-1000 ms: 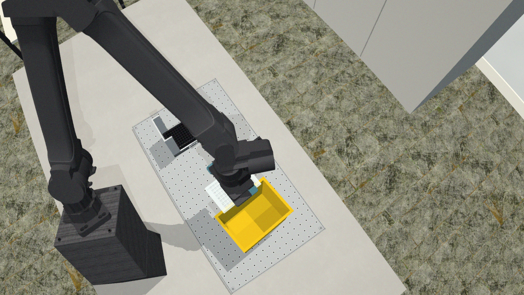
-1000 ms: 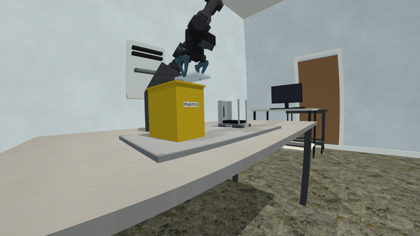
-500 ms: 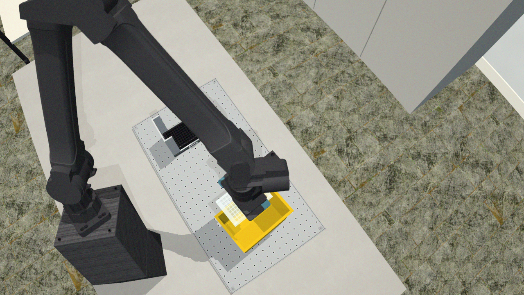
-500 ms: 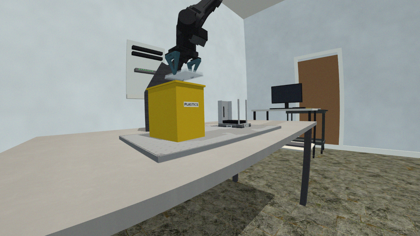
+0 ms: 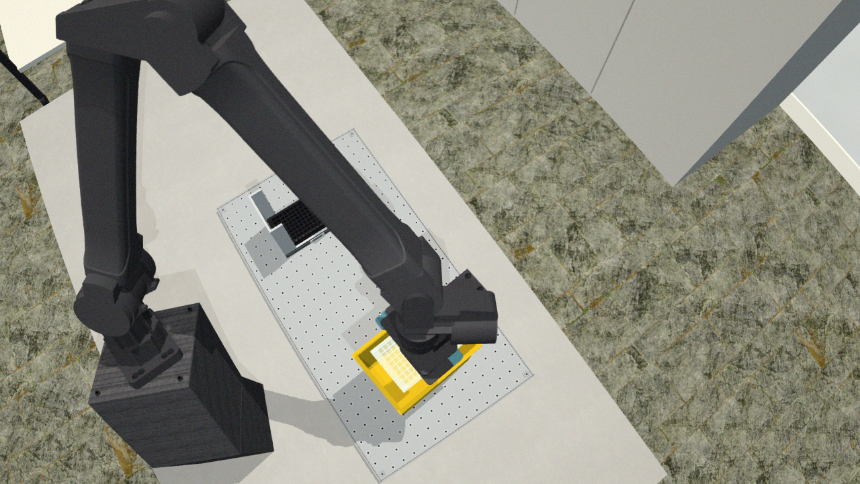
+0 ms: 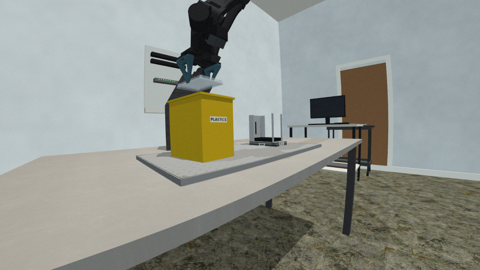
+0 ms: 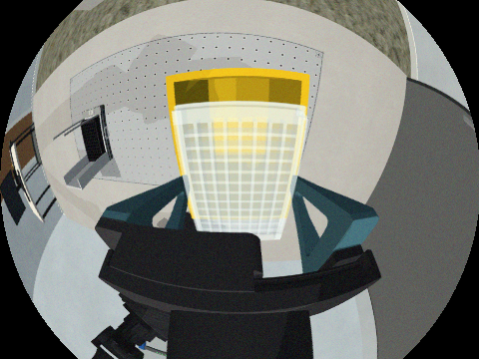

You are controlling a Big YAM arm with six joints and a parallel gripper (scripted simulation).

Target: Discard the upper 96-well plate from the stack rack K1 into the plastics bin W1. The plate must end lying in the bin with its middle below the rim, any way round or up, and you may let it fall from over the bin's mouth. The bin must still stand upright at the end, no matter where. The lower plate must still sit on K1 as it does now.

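Right now my hand is 1 cm above the white 96-well plate. From my hand the other things lie so: yellow plastics bin W1: 14 cm below; then black plate: 40 cm to the left, 20 cm below, 2 cm ahead.
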